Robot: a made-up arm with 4 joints. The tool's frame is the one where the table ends. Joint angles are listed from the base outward.
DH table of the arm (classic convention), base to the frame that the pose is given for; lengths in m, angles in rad. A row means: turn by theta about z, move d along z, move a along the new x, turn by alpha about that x. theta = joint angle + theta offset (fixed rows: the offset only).
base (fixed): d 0.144, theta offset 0, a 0, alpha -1.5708
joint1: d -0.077, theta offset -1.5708, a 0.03, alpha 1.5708
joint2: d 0.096, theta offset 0, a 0.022, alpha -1.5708
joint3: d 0.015, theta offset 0, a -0.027, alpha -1.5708
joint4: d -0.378, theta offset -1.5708, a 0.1, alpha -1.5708
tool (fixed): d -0.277, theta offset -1.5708, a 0, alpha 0
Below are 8 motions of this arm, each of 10 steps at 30 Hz.
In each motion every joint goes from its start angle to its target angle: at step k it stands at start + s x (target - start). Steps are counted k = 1, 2, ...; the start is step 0. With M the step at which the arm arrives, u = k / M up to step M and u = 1 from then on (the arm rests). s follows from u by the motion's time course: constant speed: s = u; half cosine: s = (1 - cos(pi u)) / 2; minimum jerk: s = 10 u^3 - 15 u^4 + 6 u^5.
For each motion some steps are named. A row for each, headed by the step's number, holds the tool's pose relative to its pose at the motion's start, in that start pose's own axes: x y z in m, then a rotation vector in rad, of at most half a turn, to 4 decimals.
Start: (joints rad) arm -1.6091 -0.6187 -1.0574 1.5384
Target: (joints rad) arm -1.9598 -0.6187 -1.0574 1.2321
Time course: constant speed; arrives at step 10
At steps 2, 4, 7, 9, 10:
2: -0.0146 -0.0289 0.0071 -0.0258 0.0163 0.0583
4: -0.0265 -0.0590 0.0138 -0.0515 0.0291 0.1175
7: -0.0390 -0.1056 0.0229 -0.0896 0.0414 0.2077
9: -0.0437 -0.1373 0.0283 -0.1145 0.0450 0.2685
10: -0.0449 -0.1533 0.0307 -0.1268 0.0454 0.2990

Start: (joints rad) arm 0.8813 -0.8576 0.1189 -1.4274
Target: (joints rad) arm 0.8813 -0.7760 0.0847 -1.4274
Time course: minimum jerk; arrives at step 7
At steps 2, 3, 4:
2: 0.0005 -0.0012 -0.0010 -0.0117 0.0007 -0.0051
3: 0.0012 -0.0030 -0.0026 -0.0298 0.0015 -0.0129
4: 0.0022 -0.0052 -0.0044 -0.0513 0.0024 -0.0222

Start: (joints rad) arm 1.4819 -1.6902 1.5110 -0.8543
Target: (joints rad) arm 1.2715 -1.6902 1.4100 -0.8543
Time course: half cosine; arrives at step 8
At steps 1, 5, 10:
1: 0.0008 -0.0019 -0.0026 -0.0079 -0.0023 -0.0019
5: 0.0151 -0.0390 -0.0455 -0.1438 -0.0447 -0.0305
10: 0.0224 -0.0595 -0.0644 -0.2077 -0.0670 -0.0419

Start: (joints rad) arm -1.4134 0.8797 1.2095 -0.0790
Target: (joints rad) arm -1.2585 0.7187 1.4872 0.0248
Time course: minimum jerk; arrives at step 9
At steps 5, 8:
5: -0.0728 -0.0564 0.0999 0.0224 0.2247 0.1233
8: -0.1045 -0.0942 0.1731 0.0287 0.3752 0.1907

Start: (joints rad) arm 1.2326 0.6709 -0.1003 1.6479
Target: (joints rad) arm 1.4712 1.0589 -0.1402 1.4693
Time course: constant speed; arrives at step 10
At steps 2, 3, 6, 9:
2: -0.0062 -0.0161 0.0073 -0.1096 0.0373 -0.0305
3: -0.0099 -0.0242 0.0125 -0.1642 0.0577 -0.0444
6: -0.0232 -0.0479 0.0349 -0.3265 0.1255 -0.0806
9: -0.0382 -0.0697 0.0673 -0.4863 0.2028 -0.1076

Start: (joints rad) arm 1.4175 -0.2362 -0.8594 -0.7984
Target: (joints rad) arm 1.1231 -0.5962 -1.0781 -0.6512
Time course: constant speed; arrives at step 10
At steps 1, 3, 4, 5, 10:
1: 0.0100 0.0311 -0.0028 0.0436 -0.0192 -0.0518
3: 0.0350 0.0910 -0.0042 0.1315 -0.0594 -0.1540
4: 0.0499 0.1196 -0.0028 0.1759 -0.0803 -0.2043
5: 0.0661 0.1470 0.0000 0.2205 -0.1016 -0.2541
10: 0.1638 0.2637 0.0356 0.4467 -0.2140 -0.4960

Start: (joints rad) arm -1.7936 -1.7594 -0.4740 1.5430
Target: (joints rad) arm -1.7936 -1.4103 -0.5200 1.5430
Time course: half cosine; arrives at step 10
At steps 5, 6, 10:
5: -0.0241 -0.0535 0.0205 -0.1544 0.0808 0.0252
6: -0.0310 -0.0692 0.0292 -0.2017 0.1065 0.0330
10: -0.0456 -0.1028 0.0523 -0.3069 0.1651 0.0501

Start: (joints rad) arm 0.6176 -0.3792 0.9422 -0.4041
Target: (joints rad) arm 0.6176 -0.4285 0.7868 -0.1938
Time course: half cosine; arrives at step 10
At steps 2, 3, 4, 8, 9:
2: 0.0048 0.0072 -0.0033 0.0229 -0.0152 -0.0022
3: 0.0104 0.0154 -0.0068 0.0494 -0.0327 -0.0044
4: 0.0175 0.0258 -0.0108 0.0830 -0.0550 -0.0067
8: 0.0465 0.0666 -0.0219 0.2186 -0.1446 -0.0102
9: 0.0502 0.0717 -0.0228 0.2359 -0.1560 -0.0100

